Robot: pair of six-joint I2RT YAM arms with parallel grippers.
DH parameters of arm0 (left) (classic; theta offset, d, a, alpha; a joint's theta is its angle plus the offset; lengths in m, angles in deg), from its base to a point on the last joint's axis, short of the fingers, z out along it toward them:
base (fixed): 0 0 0 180
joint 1: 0 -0.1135 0.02 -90
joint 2: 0 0 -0.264 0
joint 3: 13.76 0 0.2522 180
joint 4: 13.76 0 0.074 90
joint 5: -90 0 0 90
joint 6: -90 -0.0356 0 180
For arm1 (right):
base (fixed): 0 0 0 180
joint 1: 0 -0.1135 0.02 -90
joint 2: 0 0 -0.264 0
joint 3: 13.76 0 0.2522 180
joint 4: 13.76 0 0.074 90
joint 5: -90 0 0 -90
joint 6: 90 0.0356 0 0
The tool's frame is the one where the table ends.
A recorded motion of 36 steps. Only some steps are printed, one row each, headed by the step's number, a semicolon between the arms.
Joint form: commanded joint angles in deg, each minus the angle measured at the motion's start. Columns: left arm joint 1, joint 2, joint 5, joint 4, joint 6, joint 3; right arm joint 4, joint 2, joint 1, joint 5, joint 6, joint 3.
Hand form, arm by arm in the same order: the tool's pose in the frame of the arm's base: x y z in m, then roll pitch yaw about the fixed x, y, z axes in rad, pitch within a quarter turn. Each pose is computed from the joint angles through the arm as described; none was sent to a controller.
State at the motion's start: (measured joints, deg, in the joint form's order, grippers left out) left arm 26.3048 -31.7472 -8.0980 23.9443 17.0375 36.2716; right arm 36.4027 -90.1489 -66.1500 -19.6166 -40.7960 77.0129
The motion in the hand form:
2: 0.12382 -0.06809 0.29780 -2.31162 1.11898 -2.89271; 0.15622 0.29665 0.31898 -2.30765 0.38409 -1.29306
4: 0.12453 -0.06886 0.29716 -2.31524 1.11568 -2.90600; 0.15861 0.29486 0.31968 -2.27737 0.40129 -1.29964
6: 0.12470 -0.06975 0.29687 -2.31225 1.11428 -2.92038; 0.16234 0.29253 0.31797 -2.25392 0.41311 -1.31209
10: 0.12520 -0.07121 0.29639 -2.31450 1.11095 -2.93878; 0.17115 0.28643 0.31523 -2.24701 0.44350 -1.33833
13: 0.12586 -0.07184 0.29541 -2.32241 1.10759 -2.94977; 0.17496 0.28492 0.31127 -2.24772 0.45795 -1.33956
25: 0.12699 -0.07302 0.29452 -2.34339 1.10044 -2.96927; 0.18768 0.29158 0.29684 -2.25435 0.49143 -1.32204
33: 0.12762 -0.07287 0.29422 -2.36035 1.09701 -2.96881; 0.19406 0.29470 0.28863 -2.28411 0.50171 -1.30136
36: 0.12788 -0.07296 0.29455 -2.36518 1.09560 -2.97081; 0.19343 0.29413 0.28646 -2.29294 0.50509 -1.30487
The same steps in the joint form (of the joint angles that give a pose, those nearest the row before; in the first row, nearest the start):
2: 0.14 -0.46 -1.30 -2.75 -0.26 -0.24; -4.36 3.50 1.55 -3.34 -0.86 -0.90
4: 0.16 -0.76 -1.86 -2.85 -0.38 -0.28; -6.56 4.08 1.97 -4.17 -0.86 -1.88
6: 0.23 -0.92 -2.75 -3.02 -0.55 -0.32; -8.70 4.48 2.65 -4.92 -0.86 -3.10
10: 0.50 -1.27 -3.41 -3.16 -0.69 -0.33; -10.97 5.06 4.54 -4.18 -0.27 -4.65
13: 0.57 -1.53 -3.54 -3.21 -0.78 -0.41; -12.62 5.10 5.33 -3.24 -0.26 -5.75
25: 0.85 -2.09 -3.26 -2.96 -0.87 -0.28; -17.73 2.71 6.94 -0.08 -0.70 -7.15
33: 0.92 -2.30 -2.28 -2.64 -0.78 -0.15; -18.91 1.23 7.88 3.15 -1.30 -7.35
36: 0.94 -2.44 -2.11 -2.49 -0.78 0.00; -19.01 1.31 7.87 3.45 -0.95 -7.81

